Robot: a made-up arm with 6 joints. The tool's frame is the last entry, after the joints.
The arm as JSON. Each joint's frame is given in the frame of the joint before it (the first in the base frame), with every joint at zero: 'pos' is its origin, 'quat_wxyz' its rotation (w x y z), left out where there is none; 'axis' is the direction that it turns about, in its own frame. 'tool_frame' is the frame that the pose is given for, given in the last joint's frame.
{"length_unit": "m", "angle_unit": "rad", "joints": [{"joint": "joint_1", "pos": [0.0, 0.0, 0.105], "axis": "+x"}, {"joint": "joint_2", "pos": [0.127, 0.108, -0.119], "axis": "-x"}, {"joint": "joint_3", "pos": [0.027, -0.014, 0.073], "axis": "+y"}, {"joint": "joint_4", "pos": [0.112, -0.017, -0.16], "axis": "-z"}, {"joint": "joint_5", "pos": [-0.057, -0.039, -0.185], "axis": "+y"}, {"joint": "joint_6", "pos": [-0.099, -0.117, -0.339], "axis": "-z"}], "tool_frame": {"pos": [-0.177, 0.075, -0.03]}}
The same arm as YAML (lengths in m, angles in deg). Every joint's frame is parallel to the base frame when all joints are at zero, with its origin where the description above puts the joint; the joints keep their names.
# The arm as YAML. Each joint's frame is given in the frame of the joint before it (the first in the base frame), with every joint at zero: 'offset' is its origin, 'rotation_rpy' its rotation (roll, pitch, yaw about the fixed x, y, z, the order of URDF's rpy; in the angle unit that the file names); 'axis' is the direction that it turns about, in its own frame. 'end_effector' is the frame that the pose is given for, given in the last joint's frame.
length_unit: m
angle_unit: deg
chain:
  - id: joint_1
    offset: [0.0, 0.0, 0.105]
    rotation_rpy: [0.0, 0.0, 0.0]
    axis: "+x"
  - id: joint_2
    offset: [0.127, 0.108, -0.119]
    rotation_rpy: [0.0, 0.0, 0.0]
    axis: "-x"
  - id: joint_3
    offset: [0.027, -0.014, 0.073]
    rotation_rpy: [0.0, 0.0, 0.0]
    axis: "+y"
  - id: joint_4
    offset: [0.112, -0.017, -0.16]
    rotation_rpy: [0.0, 0.0, 0.0]
    axis: "-z"
  - id: joint_5
    offset: [-0.057, -0.039, -0.185]
    rotation_rpy: [0.0, 0.0, 0.0]
    axis: "+y"
  - id: joint_6
    offset: [-0.099, -0.117, -0.339]
    rotation_rpy: [0.0, 0.0, 0.0]
    axis: "-z"
end_effector:
  offset: [-0.177, 0.075, -0.03]
  rotation_rpy: [0.0, 0.0, 0.0]

